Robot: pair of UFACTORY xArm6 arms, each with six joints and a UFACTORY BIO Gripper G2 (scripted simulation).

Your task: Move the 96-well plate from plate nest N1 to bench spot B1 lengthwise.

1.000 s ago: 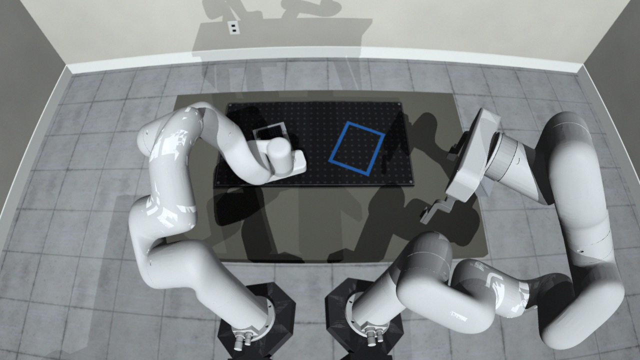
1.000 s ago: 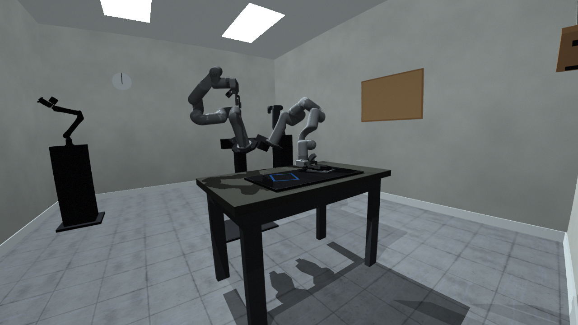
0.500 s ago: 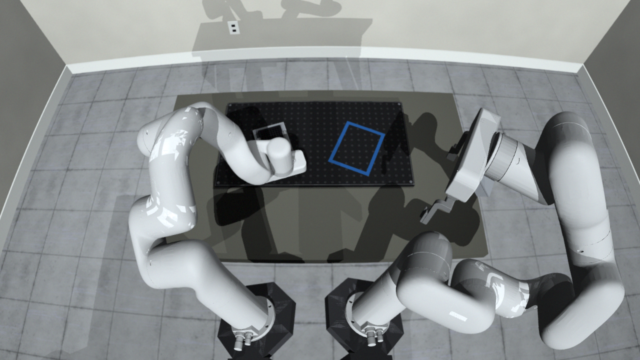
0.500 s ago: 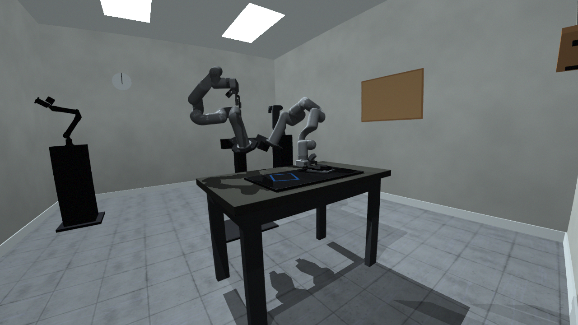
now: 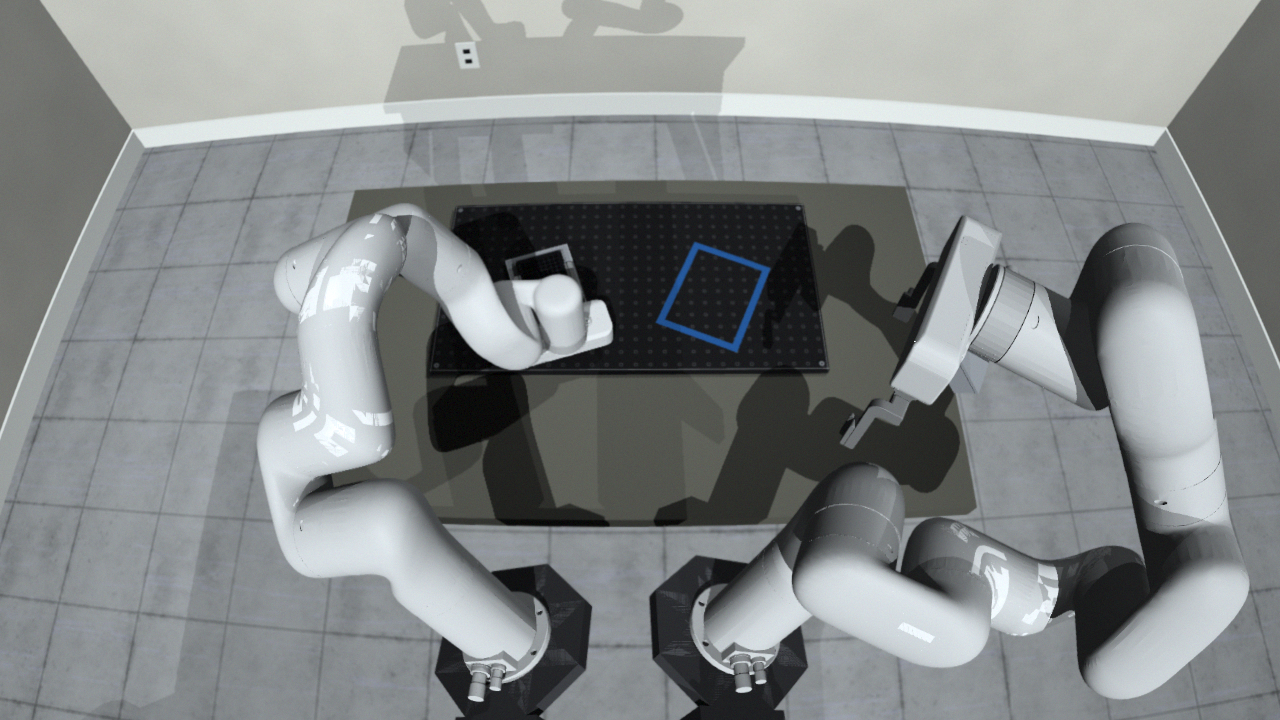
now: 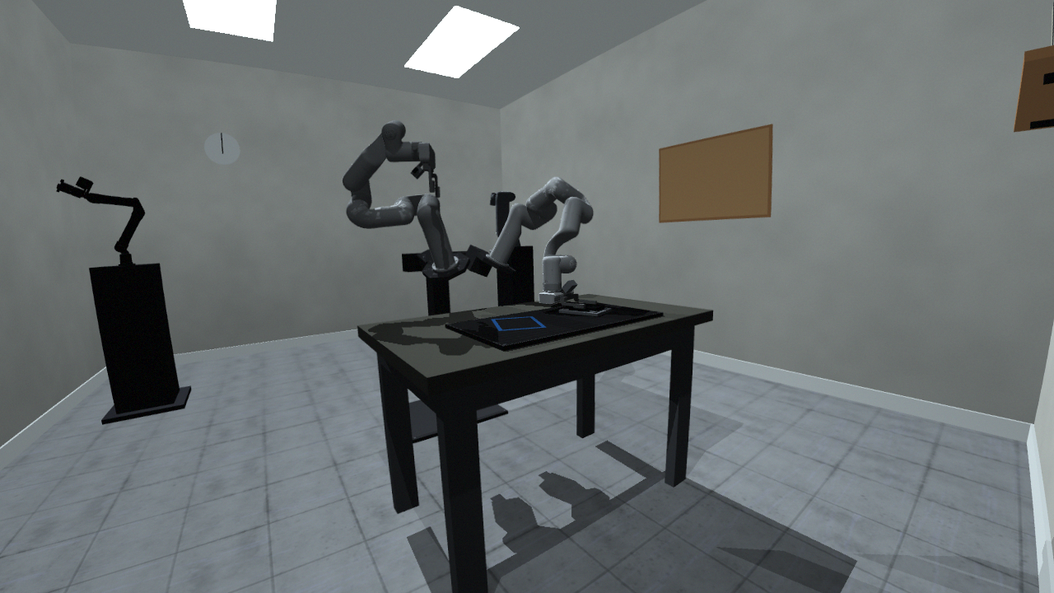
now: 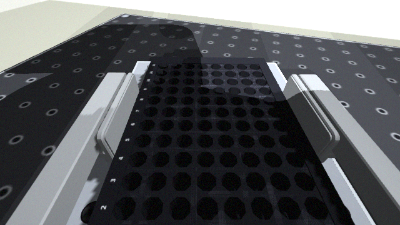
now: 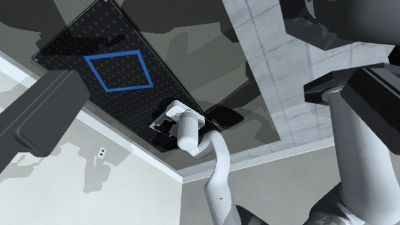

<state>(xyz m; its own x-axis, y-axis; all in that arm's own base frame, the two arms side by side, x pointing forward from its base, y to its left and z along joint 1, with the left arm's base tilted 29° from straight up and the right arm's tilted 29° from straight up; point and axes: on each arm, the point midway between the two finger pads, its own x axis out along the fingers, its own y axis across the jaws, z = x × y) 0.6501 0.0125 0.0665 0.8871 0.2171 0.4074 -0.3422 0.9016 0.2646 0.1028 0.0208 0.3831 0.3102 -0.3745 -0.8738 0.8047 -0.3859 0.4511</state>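
My left hand is 2 cm above the grey plate nest N1. Also, from my left hand: black 96-well plate 1 cm below.
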